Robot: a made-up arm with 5 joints. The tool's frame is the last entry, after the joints.
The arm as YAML. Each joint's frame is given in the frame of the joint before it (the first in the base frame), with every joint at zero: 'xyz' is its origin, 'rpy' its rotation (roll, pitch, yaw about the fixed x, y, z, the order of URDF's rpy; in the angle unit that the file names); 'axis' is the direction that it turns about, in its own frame. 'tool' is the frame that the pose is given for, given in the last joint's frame.
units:
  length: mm
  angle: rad
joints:
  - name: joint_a
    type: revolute
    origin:
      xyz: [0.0, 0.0, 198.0]
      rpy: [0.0, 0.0, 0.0]
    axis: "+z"
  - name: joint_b
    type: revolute
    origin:
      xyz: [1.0, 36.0, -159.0]
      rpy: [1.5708, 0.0, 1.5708]
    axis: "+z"
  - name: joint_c
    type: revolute
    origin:
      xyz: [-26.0, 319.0, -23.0]
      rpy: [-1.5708, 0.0, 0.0]
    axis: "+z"
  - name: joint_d
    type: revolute
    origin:
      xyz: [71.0, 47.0, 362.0]
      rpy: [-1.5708, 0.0, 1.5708]
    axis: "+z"
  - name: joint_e
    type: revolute
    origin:
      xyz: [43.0, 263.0, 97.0]
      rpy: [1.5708, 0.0, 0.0]
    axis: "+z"
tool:
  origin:
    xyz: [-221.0, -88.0, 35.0]
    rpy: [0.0, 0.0, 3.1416]
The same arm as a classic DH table. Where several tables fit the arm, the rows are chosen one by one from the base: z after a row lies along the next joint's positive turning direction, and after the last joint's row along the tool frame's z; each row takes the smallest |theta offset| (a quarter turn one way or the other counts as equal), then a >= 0, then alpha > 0; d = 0 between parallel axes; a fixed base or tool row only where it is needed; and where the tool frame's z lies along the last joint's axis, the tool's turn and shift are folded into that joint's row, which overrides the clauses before.
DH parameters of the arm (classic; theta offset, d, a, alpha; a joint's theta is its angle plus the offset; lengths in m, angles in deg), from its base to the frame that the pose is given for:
joint_a: 90.00 0.0390 0.0360 90.00
joint_b: 0.00 -0.0220 -0.0260 -90.00
joint_c: 90.00 0.6810 0.0470 -90.00
joint_d: 0.00 0.0260 0.0430 90.00
joint_e: 21.71 0.0000 -0.2379 0.00
tool (fixed): 158.29 -0.2280 0.0000 0.00

